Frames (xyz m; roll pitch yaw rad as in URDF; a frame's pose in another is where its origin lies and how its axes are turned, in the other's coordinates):
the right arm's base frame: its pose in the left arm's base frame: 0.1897 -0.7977 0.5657 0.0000 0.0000 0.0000
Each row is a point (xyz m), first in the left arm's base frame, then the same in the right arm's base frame.
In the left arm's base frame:
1: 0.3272 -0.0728 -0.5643
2: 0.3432 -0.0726 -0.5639
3: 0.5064 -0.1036 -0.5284
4: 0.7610 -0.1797 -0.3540
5: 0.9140 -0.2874 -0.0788
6: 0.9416 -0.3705 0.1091
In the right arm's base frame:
1: 0.1375 0.7249 -1.1300
2: 0.1535 0.7251 -1.1296
3: 0.3167 0.6941 -1.0941
4: 0.5713 0.6180 -0.9197
5: 0.7243 0.5103 -0.6445
6: 0.7519 0.4272 -0.4566

